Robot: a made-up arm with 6 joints. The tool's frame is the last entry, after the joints.
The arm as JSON. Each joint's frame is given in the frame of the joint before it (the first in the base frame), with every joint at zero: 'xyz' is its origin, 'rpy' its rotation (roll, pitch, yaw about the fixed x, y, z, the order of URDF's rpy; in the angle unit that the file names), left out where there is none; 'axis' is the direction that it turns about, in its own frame. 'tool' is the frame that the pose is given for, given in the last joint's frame.
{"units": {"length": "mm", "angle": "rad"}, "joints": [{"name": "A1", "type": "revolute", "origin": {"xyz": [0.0, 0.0, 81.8]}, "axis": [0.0, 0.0, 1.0]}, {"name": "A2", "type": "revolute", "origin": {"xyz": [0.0, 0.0, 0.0]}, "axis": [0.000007, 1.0, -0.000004]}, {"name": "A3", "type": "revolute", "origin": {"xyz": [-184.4, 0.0, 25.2]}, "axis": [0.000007, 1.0, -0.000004]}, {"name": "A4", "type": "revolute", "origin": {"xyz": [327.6, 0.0, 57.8]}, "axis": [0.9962, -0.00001, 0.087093]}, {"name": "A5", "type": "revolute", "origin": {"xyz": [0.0, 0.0, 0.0]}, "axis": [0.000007, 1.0, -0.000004]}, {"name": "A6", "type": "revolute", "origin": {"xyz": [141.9, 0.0, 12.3]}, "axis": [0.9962, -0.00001, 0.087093]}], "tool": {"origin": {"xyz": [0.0, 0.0, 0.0], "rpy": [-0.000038, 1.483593, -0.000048]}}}
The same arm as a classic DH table. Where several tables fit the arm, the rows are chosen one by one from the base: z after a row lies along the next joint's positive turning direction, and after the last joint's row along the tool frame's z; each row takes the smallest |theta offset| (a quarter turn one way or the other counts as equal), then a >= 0, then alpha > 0; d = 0 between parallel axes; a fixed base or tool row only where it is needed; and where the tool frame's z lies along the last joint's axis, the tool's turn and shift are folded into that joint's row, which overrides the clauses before.
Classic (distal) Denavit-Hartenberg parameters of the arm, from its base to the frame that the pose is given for. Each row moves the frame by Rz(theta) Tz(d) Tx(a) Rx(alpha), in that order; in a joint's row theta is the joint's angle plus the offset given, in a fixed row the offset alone. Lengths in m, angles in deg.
A1: a 0.0000; alpha -90.00; d 0.0818; theta offset 0.00
A2: a -0.1861; alpha 0.00; d 0.0000; theta offset 7.78
A3: a -0.0290; alpha 90.00; d 0.0000; theta offset 77.22
A4: a 0.0000; alpha -90.00; d 0.3314; theta offset 0.00
A5: a 0.0001; alpha 90.00; d 0.0000; theta offset 0.00
A6: a 0.0000; alpha 0.00; d 0.1424; theta offset 0.00

